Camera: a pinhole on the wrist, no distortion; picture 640 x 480 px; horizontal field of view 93.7 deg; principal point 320.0 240.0 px. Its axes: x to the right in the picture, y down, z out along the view. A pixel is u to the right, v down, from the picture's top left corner.
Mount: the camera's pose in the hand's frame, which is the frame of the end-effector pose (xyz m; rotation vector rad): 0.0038 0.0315 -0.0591 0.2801 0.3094 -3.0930
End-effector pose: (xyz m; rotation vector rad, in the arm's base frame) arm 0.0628 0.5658 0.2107 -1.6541 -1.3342 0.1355
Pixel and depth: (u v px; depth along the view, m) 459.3 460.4 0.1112
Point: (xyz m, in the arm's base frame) -0.0249 0.5239 0.2207
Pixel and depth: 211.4 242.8 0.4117
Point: -0.1643 0.8420 0.0942
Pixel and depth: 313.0 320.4 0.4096
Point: -0.2592 0.7001 0.1334
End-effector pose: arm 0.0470 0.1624 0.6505 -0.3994 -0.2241 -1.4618
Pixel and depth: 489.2 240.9 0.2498
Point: 0.0239 0.3868 0.7269
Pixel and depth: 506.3 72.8 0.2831
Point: 0.1716 0.4604 0.7421
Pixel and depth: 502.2 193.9 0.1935
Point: 0.0639 0.3427 0.6936
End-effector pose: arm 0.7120 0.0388 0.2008 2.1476 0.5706 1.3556
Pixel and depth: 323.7 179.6 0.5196
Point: 1.0944 -0.1414 -0.0101
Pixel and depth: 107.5 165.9 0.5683
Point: 1.3720 0.0481 0.2308
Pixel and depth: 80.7 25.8 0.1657
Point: 0.8950 -0.0203 0.2903
